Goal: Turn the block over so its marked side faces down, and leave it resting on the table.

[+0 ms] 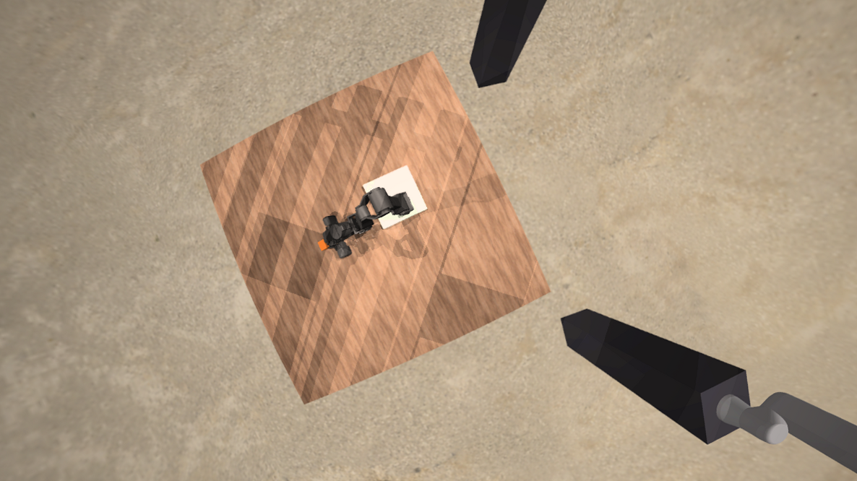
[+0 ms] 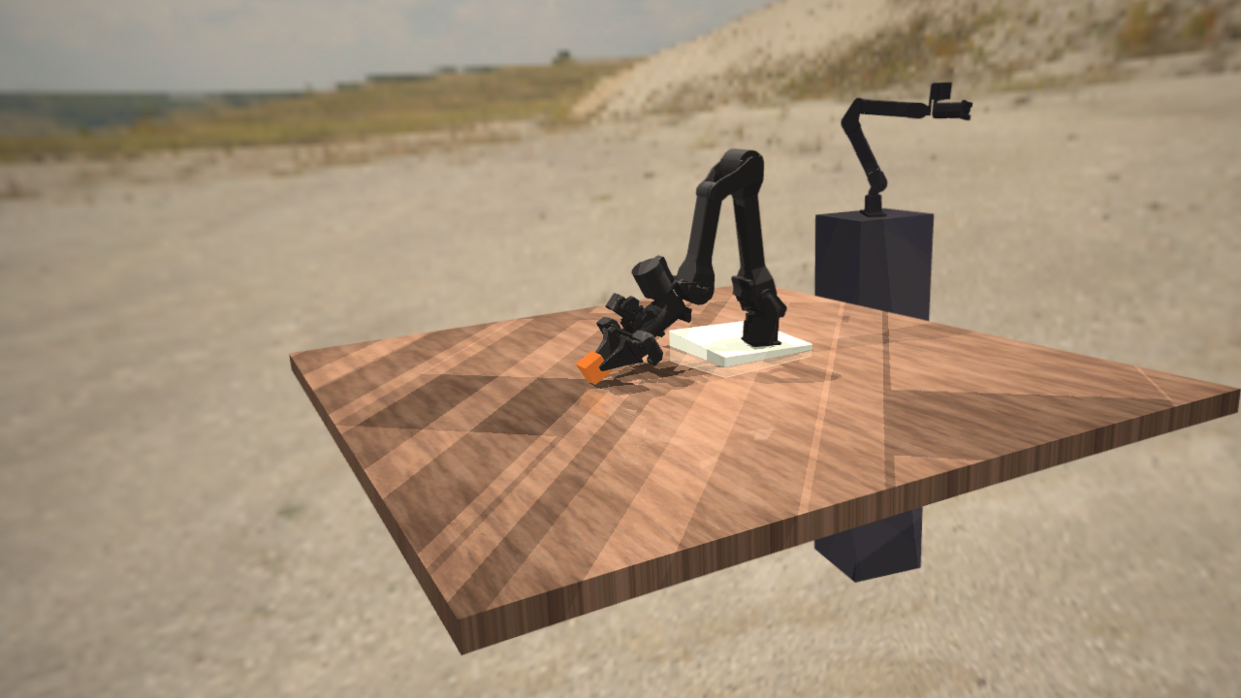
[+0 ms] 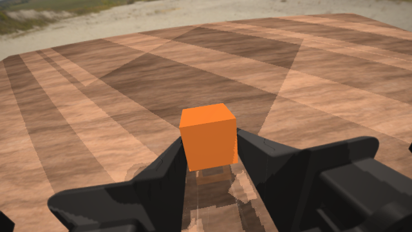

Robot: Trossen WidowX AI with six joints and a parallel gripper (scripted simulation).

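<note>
Now: the block 1 cm below my gripper tip.
</note>
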